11 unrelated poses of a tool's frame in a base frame.
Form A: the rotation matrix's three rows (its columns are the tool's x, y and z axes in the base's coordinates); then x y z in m. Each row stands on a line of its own.
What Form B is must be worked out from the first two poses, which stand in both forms.
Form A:
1:
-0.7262 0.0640 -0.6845
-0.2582 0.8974 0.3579
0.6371 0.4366 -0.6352
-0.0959 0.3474 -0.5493
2:
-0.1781 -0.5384 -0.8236
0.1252 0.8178 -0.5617
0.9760 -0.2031 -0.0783
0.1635 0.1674 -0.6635
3:
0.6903 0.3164 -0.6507
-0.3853 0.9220 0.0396
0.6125 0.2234 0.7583
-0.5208 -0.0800 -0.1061
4:
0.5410 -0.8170 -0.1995
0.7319 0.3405 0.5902
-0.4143 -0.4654 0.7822
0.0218 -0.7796 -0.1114
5:
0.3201 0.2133 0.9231
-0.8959 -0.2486 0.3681
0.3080 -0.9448 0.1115
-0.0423 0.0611 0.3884
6:
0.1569 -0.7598 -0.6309
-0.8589 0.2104 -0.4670
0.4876 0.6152 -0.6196
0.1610 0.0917 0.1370
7:
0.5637 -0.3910 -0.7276
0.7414 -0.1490 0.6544
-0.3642 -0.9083 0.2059
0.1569 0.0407 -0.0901
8:
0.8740 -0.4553 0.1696
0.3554 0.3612 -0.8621
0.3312 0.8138 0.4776
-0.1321 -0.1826 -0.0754
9:
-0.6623 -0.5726 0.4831
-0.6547 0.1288 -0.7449
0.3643 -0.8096 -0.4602
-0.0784 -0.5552 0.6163
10:
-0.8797 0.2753 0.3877
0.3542 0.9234 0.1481
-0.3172 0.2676 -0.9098
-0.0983 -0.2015 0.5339
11:
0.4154 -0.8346 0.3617
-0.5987 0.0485 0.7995
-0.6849 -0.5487 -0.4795
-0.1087 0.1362 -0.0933
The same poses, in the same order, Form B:
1: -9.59 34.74 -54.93 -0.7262 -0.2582 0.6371 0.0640 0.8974 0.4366
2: 16.35 16.74 -66.35 -0.1781 0.1252 0.9760 -0.5384 0.8178 -0.2031
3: -52.08 -8.00 -10.61 0.6903 -0.3853 0.6125 0.3164 0.9220 0.2234
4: 2.18 -77.96 -11.14 0.5410 0.7319 -0.4143 -0.8170 0.3405 -0.4654
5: -4.23 6.11 38.84 0.3201 -0.8959 0.3080 0.2133 -0.2486 -0.9448
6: 16.10 9.17 13.70 0.1569 -0.8589 0.4876 -0.7598 0.2104 0.6152
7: 15.69 4.07 -9.01 0.5637 0.7414 -0.3642 -0.3910 -0.1490 -0.9083
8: -13.21 -18.26 -7.54 0.8740 0.3554 0.3312 -0.4553 0.3612 0.8138
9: -7.84 -55.52 61.63 -0.6623 -0.6547 0.3643 -0.5726 0.1288 -0.8096
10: -9.83 -20.15 53.39 -0.8797 0.3542 -0.3172 0.2753 0.9234 0.2676
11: -10.87 13.62 -9.33 0.4154 -0.5987 -0.6849 -0.8346 0.0485 -0.5487
